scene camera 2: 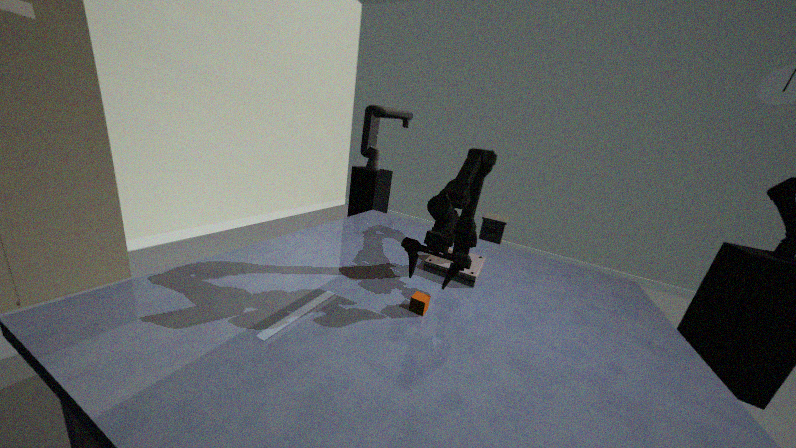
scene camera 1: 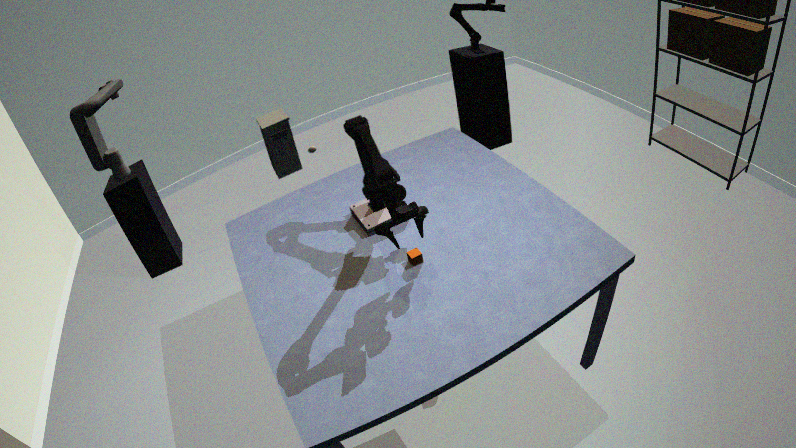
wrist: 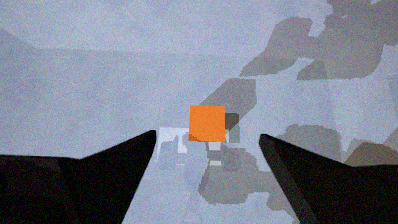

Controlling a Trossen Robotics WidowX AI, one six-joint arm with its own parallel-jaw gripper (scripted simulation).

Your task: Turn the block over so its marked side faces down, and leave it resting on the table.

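An orange block is there for me to see. My gripper is in sight too, in scene camera 1 as well as in the wrist view, and as I look at it I find it open. The gripper holds nothing.
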